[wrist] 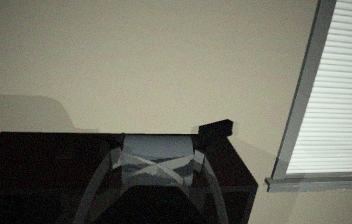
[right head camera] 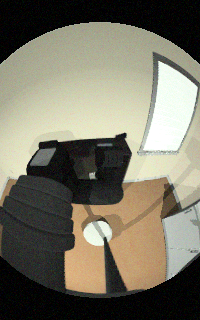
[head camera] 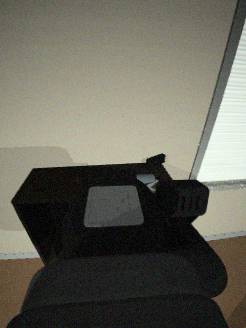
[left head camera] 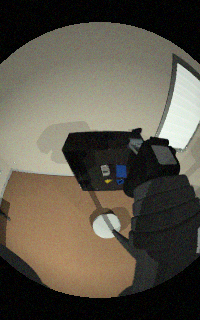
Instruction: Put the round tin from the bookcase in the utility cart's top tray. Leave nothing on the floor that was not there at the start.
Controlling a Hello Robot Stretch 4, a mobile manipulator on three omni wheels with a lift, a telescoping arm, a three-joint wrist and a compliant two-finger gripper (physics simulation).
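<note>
My gripper (head camera: 148,182) (left head camera: 135,144) (wrist: 158,146) is shut on the round tin (wrist: 157,144), a short blue-grey cylinder lying sideways between the fingertips. Part of the tin (head camera: 145,178) also shows in the head view beside the black gripper body. The tin is over the right part of a dark, open-fronted piece of furniture (head camera: 55,184) (left head camera: 92,141) (wrist: 45,157). It looks like the bookcase, but the dim light makes this uncertain. I cannot tell whether the tin touches its top. The utility cart cannot be made out for certain.
A small black block (wrist: 216,128) sticks up at the furniture's back right corner. Inside the furniture are a blue item (left head camera: 121,171), a pale item (left head camera: 105,170) and a yellow one (left head camera: 108,181). A wall and window (right head camera: 170,107) stand behind; a white cabinet (right head camera: 185,235) is at the right.
</note>
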